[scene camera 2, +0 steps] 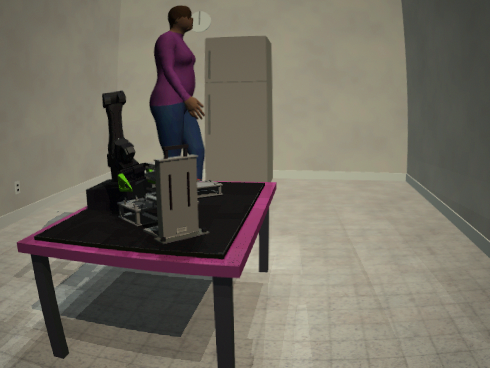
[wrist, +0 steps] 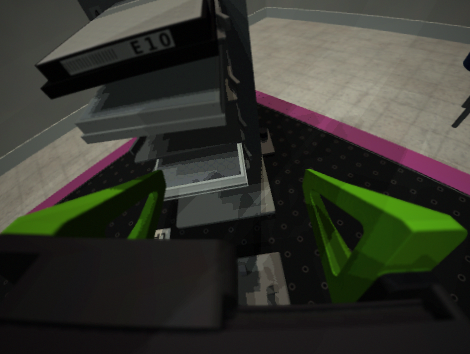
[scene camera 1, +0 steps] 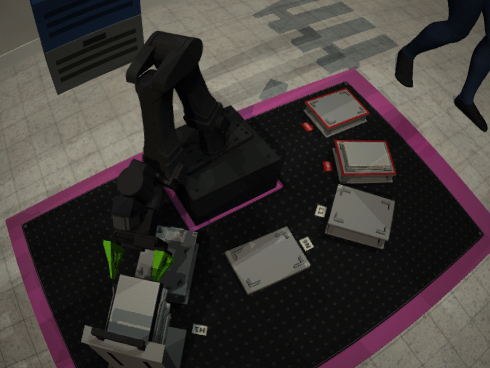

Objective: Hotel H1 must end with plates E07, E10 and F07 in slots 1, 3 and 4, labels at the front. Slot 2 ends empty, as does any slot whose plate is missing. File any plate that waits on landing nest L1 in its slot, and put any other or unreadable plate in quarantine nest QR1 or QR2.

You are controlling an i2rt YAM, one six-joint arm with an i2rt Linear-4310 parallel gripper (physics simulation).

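Places are measured from the arm's base along level axes (x ahead, y left, z up), in centimetres.
Pixels of known places: gripper, fingertip midpoint: (scene camera 2: 143,186) (wrist: 234,177); arm's base at its link origin: (scene camera 1: 213,148).
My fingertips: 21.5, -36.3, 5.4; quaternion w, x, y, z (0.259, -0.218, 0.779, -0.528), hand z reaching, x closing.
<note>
For each thing: its top centre in the pictures, then the offset to it from my fingertips, as dx, dy, dz.
- Plate E10 at its top centre: (wrist: 142,7) (scene camera 1: 133,307) +8.0, -3.3, +8.4
- translucent grey plate at its top centre: (wrist: 160,58) +8.0, -3.0, +5.4
- clear plate at its top centre: (wrist: 197,135) +8.0, -3.3, -2.3
- Landing nest L1 at its top centre: (scene camera 1: 364,210) (scene camera 2: 201,182) +13.4, +55.7, -9.1
- grey raised nest at its top centre: (scene camera 1: 163,255) (scene camera 2: 138,199) -5.1, +10.5, -7.1
- flat grey nest at its top centre: (scene camera 1: 268,257) +6.9, +30.5, -12.9
- pale plate at its top centre: (scene camera 1: 367,153) +1.6, +70.2, -9.2
Hotel H1 (scene camera 1: 170,352) (scene camera 2: 179,200) (wrist: 242,45) stands at the mat's near left. Plate E10 (scene camera 1: 135,300) (wrist: 135,30) is in its top level, black rim and label toward the wrist camera. A translucent grey plate (wrist: 155,115) is one level below; I can read no label on it. The level under that shows a dark shelf without a visible plate. A clear plate (wrist: 205,184) with a pale rim is in the lowest level, label unreadable. My gripper (scene camera 1: 136,276) (scene camera 2: 138,181) (wrist: 234,177) is open and empty, short of the hotel's open side. Landing nest L1 (scene camera 1: 362,215) is bare.
A grey raised nest (scene camera 1: 182,265) (scene camera 2: 132,210) (wrist: 272,285) stands beneath the gripper, beside the hotel. A flat grey nest (scene camera 1: 270,260) lies mid-mat. Two red-edged quarantine nests are at the far right: one (scene camera 1: 337,107) is bare, the other (scene camera 1: 340,175) bears a pale plate (scene camera 1: 366,152).
</note>
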